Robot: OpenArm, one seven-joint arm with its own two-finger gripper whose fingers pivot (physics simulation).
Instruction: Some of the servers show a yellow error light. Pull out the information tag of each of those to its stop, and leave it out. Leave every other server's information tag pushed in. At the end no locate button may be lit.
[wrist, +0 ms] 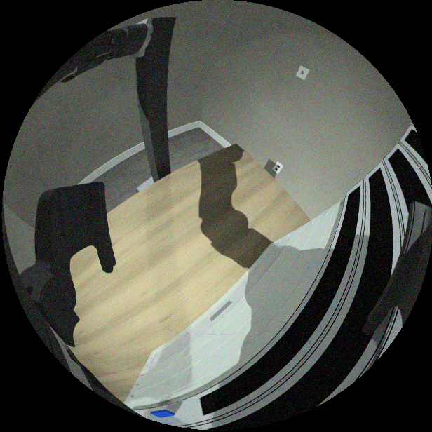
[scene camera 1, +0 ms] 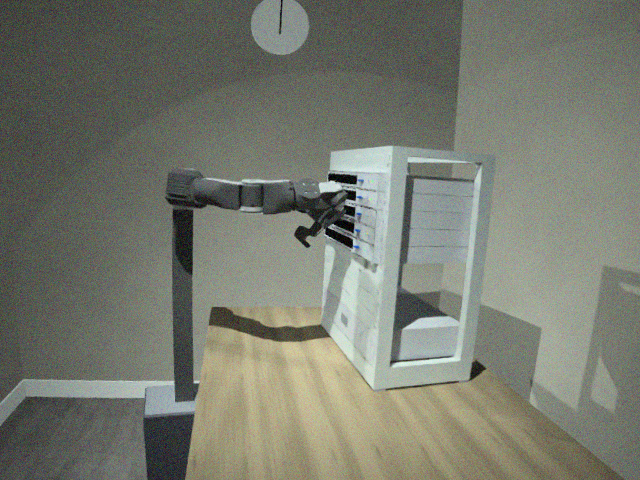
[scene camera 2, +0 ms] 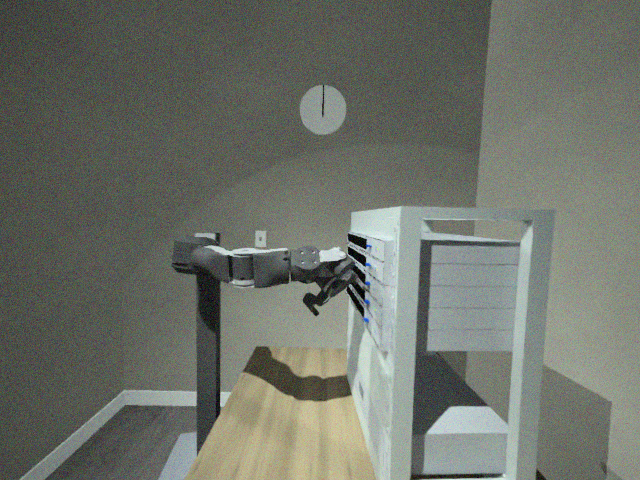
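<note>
Several white servers with black grilles sit stacked in the upper part of the white rack (scene camera 1: 385, 310) (scene camera 2: 404, 335). Each has a small blue piece right of its grille, such as the top one (scene camera 1: 360, 181) (scene camera 2: 368, 246); I cannot tell whether these are tags or buttons. One blue piece (wrist: 162, 413) shows at the bottom of the wrist view. Faint yellowish or greenish dots show on some fronts, too small to read as error lights. Information tags and lit locate buttons cannot be made out. My gripper (scene camera 1: 323, 219) (scene camera 2: 332, 285) (wrist: 221, 258) is open and empty, one finger close to the grilles, the other lower and away from the rack.
The rack stands on a wooden table (scene camera 1: 289, 413) (scene camera 2: 305, 439) (wrist: 150, 290). A lower unit (scene camera 1: 429, 338) (scene camera 2: 465, 452) sits in its base. The arm's dark post (scene camera 1: 183, 310) (scene camera 2: 207, 335) (wrist: 154, 100) rises beside the table, opposite the rack's front.
</note>
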